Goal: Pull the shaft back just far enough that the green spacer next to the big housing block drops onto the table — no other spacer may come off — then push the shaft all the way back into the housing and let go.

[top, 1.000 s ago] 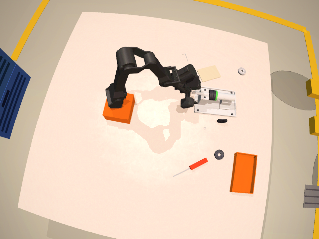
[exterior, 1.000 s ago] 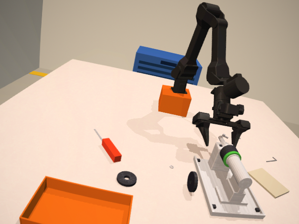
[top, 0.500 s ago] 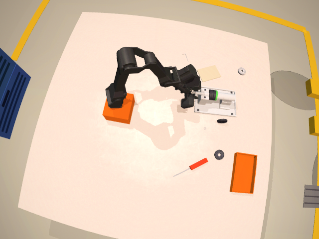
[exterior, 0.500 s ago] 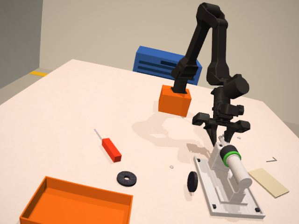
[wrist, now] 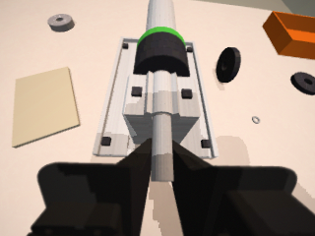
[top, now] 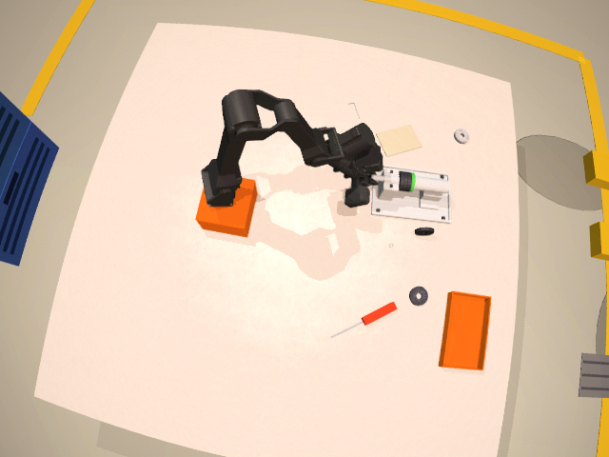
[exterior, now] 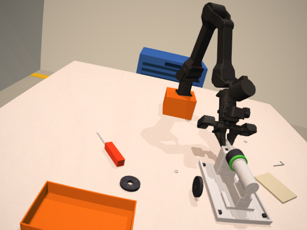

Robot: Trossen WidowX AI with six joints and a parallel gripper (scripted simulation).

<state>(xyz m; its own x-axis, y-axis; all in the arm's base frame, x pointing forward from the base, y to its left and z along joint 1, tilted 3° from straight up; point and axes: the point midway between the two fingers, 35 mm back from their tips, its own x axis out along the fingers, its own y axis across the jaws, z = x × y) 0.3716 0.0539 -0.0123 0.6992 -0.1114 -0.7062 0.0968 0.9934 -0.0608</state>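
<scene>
Now: gripper tip 5 cm short of the shaft and 2 cm below it. Also, from my gripper tip: beige card (9 cm ahead, 16 cm to the left, 5 cm below); then black disc (13 cm ahead, 13 cm to the right, 3 cm below); then green spacer (9 cm ahead, 1 cm to the right, 2 cm above).
</scene>
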